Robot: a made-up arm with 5 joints.
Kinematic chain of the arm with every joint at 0, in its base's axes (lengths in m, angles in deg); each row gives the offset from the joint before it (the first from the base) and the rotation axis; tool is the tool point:
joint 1: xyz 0 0 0.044 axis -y
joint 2: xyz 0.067 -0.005 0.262 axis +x
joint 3: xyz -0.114 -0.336 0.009 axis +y
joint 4: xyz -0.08 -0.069 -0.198 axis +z
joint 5: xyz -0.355 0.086 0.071 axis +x
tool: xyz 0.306 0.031 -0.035
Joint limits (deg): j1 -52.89..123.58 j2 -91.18..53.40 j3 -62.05..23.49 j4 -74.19..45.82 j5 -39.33..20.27
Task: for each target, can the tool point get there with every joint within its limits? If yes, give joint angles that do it. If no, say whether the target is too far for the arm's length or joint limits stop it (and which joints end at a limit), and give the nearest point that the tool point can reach.
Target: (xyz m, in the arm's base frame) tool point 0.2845 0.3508 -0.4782
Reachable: no: joint limits stop it (at a limit: joint 2, joint 4) | nearest point 0.1117 -0.0493 -0.1611 | short by 0.539 m
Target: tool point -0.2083 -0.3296 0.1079
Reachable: yes | joints -2.11 4.89 -6.84 34.96 -7.10
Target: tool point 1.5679 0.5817 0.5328
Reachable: no: too far | nearest point 0.5265 -0.0336 0.3191 | short by 1.228 m
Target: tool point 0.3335 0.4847 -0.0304
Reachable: no: joint limits stop it (at a limit: joint 2) | nearest point 0.1776 -0.0188 0.0044 | short by 0.528 m
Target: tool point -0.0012 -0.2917 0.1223
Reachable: yes | joints -6.72 6.47 -14.57 -60.31 -3.83
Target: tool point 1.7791 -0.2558 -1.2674
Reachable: no: too far | nearest point 0.2182 -0.1680 -0.1606 | short by 1.915 m
